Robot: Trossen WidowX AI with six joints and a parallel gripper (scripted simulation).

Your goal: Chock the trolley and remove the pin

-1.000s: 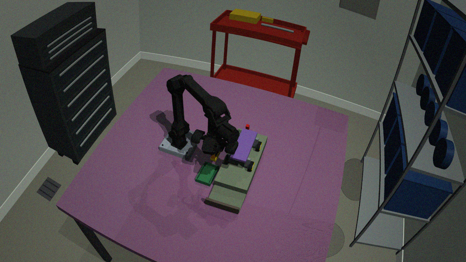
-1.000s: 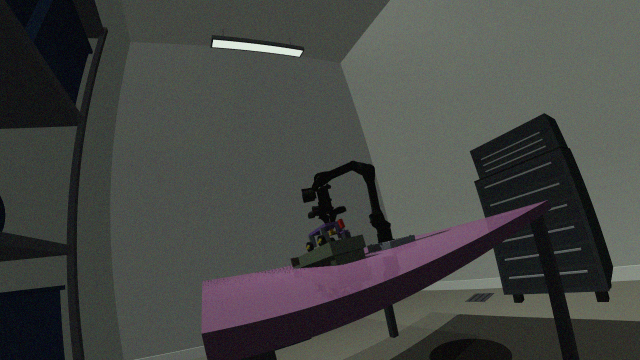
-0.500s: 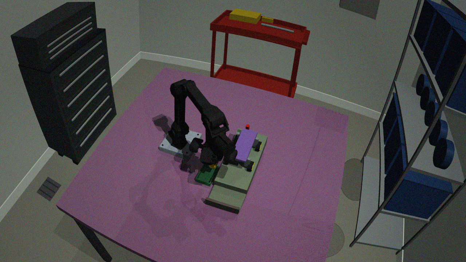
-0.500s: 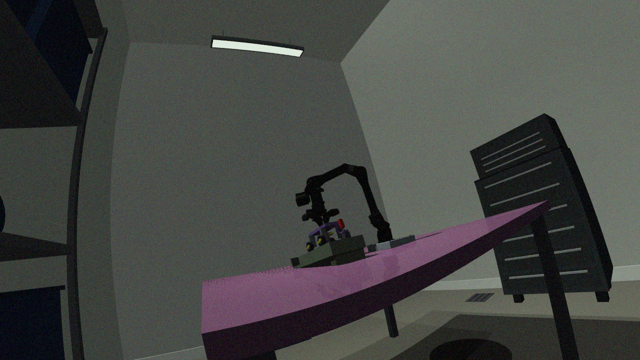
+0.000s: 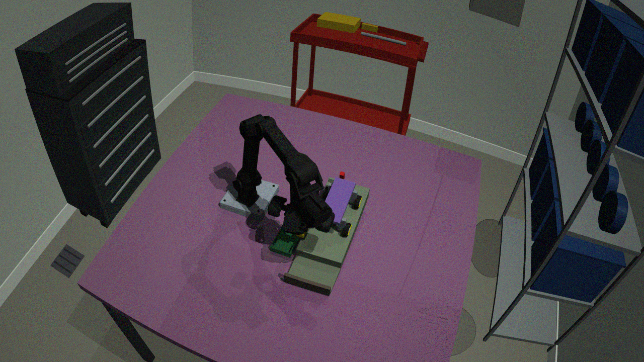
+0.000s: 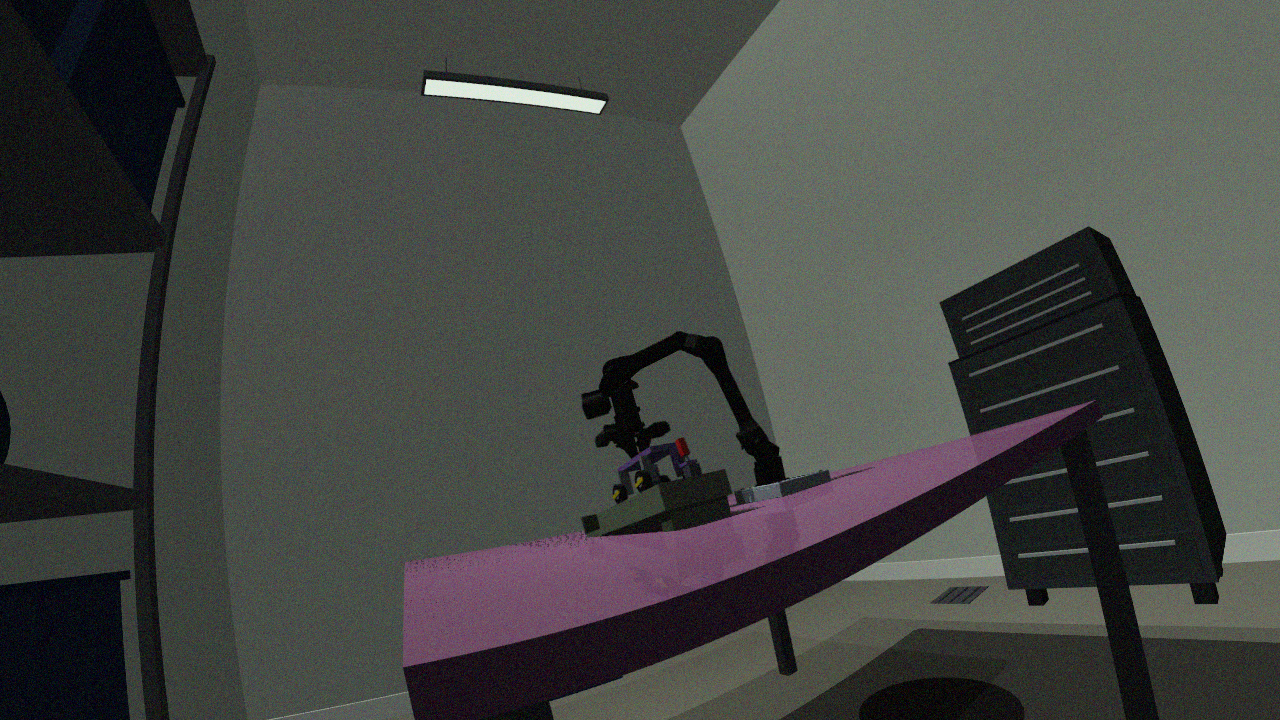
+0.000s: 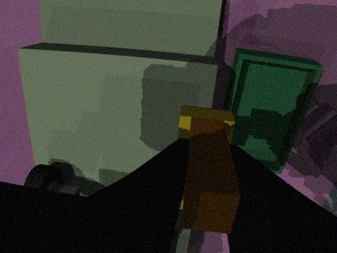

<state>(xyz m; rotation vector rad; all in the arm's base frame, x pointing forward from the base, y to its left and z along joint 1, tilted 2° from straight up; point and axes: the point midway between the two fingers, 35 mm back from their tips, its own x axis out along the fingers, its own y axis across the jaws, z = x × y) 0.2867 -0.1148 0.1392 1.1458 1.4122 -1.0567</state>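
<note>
Now: the red-headed stop pin 28 cm to the left of my gripper tip and 2 cm below it. Also, from my gripper tip: trolley 4 cm ahead, 17 cm to the left, 4 cm below; green tray 7 cm behind, 4 cm to the left, 15 cm below; yellow chock 2 cm to the left, 1 cm below.
</note>
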